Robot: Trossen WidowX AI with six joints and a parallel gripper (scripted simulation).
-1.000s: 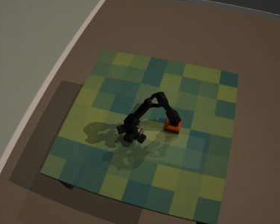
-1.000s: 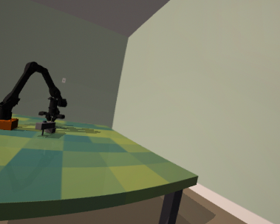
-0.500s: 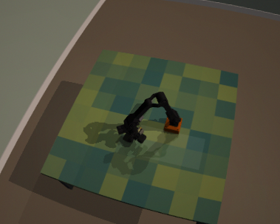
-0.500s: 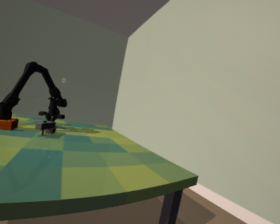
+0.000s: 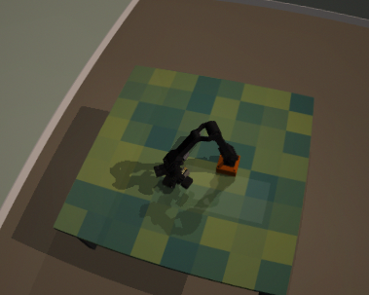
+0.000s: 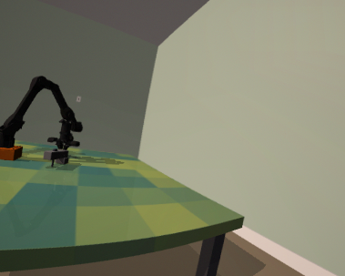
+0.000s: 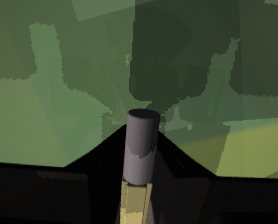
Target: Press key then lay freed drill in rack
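My gripper tip is now 1 cm past the small yellow key, 4 cm to the left of it and 4 cm below it. Round my gripper tip: long grey bar 23 cm to the right, 4 cm above; small grey rack 2 cm behind, 5 cm to the right, 1 cm above.
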